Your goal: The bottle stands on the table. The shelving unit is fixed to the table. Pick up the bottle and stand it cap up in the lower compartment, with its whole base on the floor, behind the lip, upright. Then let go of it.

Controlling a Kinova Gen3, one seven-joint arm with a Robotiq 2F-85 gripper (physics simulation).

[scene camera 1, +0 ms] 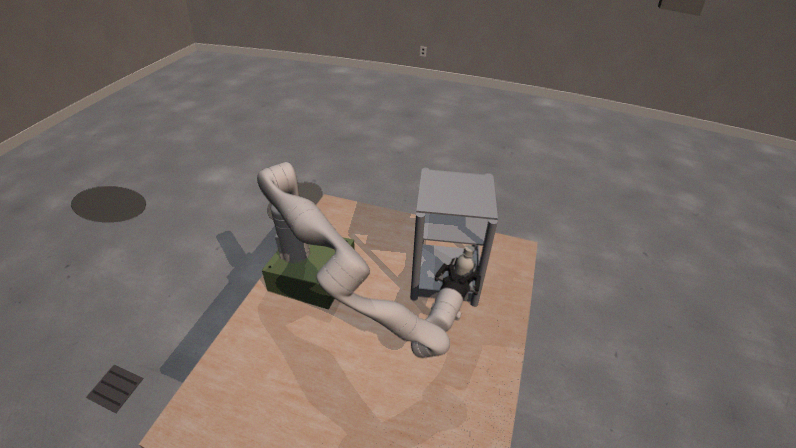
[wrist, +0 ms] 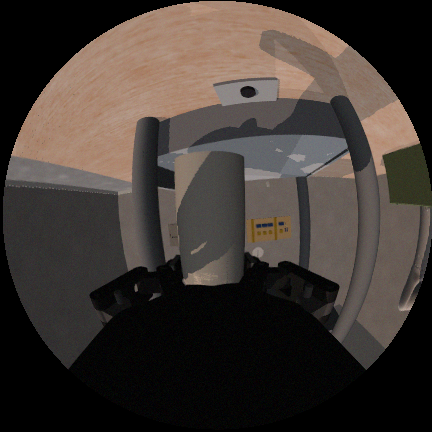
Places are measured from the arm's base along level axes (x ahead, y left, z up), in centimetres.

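Pixels of known places: gripper, fingertip midpoint: (scene camera 1: 466, 262) (wrist: 212, 262); arm's base, link origin: (scene camera 1: 296, 253).
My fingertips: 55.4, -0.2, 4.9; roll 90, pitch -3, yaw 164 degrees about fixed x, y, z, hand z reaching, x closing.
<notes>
For each thing: its middle in the pictures, then the offset to it from my fingertips, as dx, dy, dz. "spot": a spot on its surface instead. Level surfaces: height alone.
- pale bottle, body centre: (wrist: 211, 250) (scene camera 1: 463, 268) -0.4, -1.2, -1.7
- compartment floor, surface height: dz -11.0
- front lip, surface spot: (wrist: 310, 116) spot: -10.9, -3.0, -13.0
- right front post, body centre: (scene camera 1: 483, 266) +4.9, -3.5, +2.6
- left front post, body centre: (wrist: 359, 284) (scene camera 1: 417, 259) -15.2, -3.8, +2.6
- middle shelf, surface spot: (scene camera 1: 453, 229) spot: -5.2, +2.9, +10.4
- small grey plate with a black disc, surface spot: (wrist: 270, 90) spot: -7.4, -4.5, -14.8
The pale bottle (scene camera 1: 465, 263) (wrist: 212, 215) is cap up and looks close to upright. My gripper (scene camera 1: 461, 274) (wrist: 212, 262) is shut on its body, one finger on each side. The gripper is at the front opening of the grey shelving unit (scene camera 1: 456, 193) (wrist: 146, 195), nearer its right post in the scene view. The bottle is in the lower compartment's opening, over or just above the compartment floor (wrist: 280, 151), beyond the front lip (wrist: 310, 116). Whether its base touches the floor cannot be told. The gripper hides the bottle's lower part in the scene view.
The right front post (scene camera 1: 483, 264) stands close beside the gripper; the left front post (scene camera 1: 417, 256) is farther off. The middle shelf (scene camera 1: 453, 229) lies above the lower compartment. A small grey plate with a black disc (wrist: 270, 90) is in front of the unit. A green block (scene camera 1: 298, 290) carries the arm base.
</notes>
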